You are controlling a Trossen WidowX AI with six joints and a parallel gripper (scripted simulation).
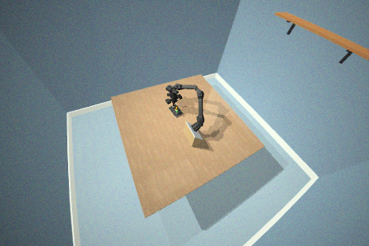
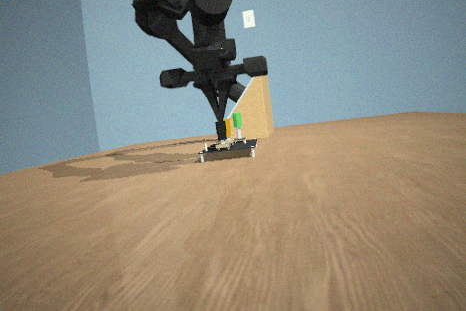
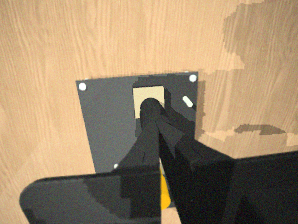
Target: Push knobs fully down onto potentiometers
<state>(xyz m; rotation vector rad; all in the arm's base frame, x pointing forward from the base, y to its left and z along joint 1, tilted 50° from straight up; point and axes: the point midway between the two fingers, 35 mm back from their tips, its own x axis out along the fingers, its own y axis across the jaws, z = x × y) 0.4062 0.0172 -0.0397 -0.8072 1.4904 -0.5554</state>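
My gripper tip is 10 mm above the black knob. From my gripper tip the other things lie so: yellow knob (60 mm behind, 20 mm below, 10 mm to the right).
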